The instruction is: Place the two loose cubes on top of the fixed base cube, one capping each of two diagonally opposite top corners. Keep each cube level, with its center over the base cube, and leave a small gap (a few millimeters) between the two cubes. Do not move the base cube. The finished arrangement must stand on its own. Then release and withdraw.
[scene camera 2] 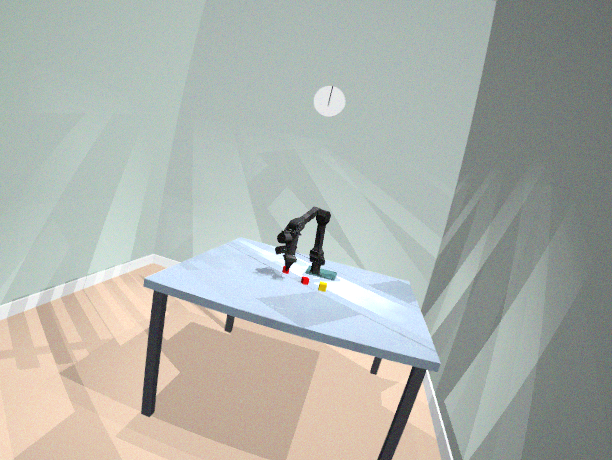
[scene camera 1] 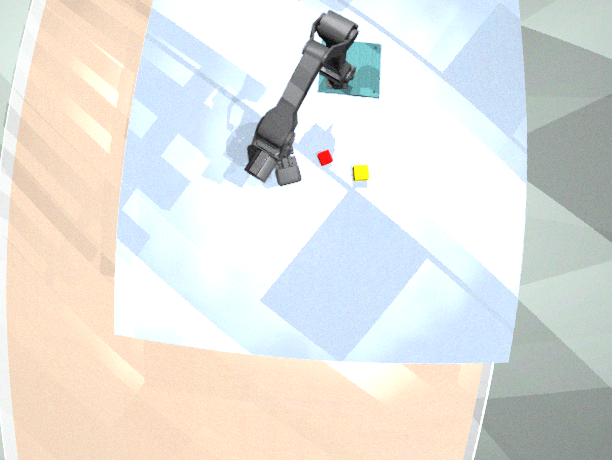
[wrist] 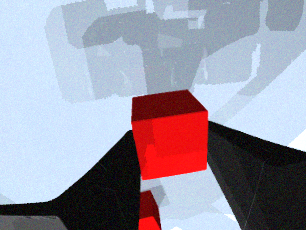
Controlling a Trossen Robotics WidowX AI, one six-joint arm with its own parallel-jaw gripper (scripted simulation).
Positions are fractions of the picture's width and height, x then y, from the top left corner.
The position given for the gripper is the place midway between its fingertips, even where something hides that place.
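Note:
A red cube (wrist: 0.56, 0.56) is held by the gripper (scene camera 1: 0.46, 0.34), and the view from the wrist shows the gripper (wrist: 0.55, 0.58) too.

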